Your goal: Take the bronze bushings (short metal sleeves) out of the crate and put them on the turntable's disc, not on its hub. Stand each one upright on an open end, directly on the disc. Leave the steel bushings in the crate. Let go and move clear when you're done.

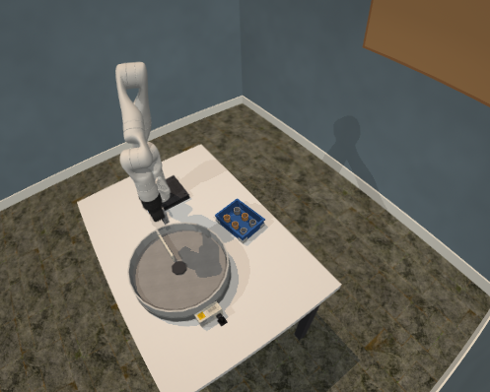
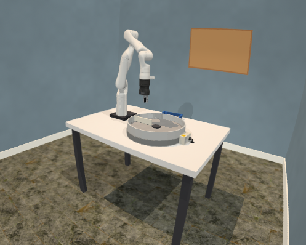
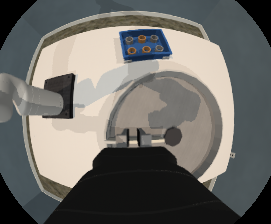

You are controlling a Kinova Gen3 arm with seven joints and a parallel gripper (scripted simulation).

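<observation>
My hand is 100 mm short of the blue crate, 310 mm to the right of it and 200 mm above it. The rest, counted from my hand: grey turntable disc 120 mm ahead, 60 mm to the right, 170 mm below.
</observation>
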